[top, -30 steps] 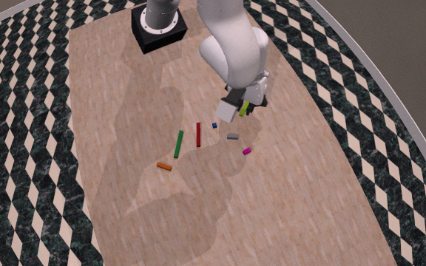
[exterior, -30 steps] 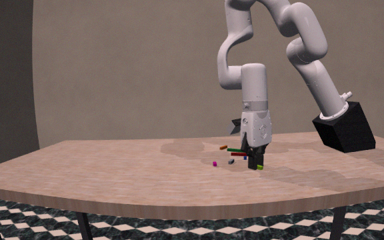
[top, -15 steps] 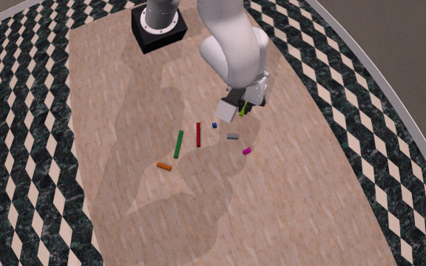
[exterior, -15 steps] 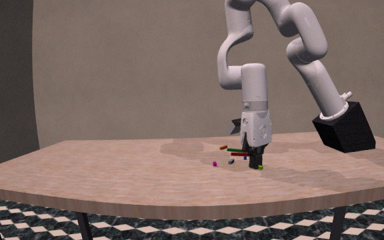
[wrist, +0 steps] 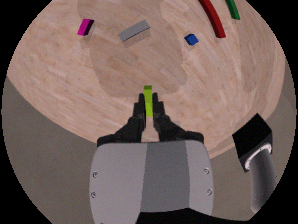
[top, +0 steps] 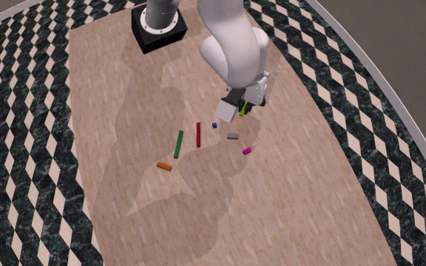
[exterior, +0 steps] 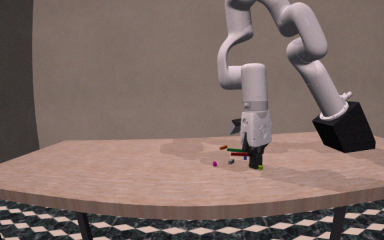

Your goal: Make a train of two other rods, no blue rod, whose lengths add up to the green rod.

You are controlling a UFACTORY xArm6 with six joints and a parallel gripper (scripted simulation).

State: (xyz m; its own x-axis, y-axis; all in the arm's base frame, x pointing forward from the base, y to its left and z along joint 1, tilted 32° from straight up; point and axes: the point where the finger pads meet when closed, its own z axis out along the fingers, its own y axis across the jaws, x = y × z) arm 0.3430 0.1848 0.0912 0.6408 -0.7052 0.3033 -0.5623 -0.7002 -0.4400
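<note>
The lime rod lies 20 mm below my hand. Round my hand: grey rod: 80 mm ahead, 60 mm to the right, 20 mm below; then small blue rod: 100 mm to the right, 30 mm ahead, 20 mm below; then magenta rod: 130 mm ahead, 30 mm to the right, 20 mm below.
</note>
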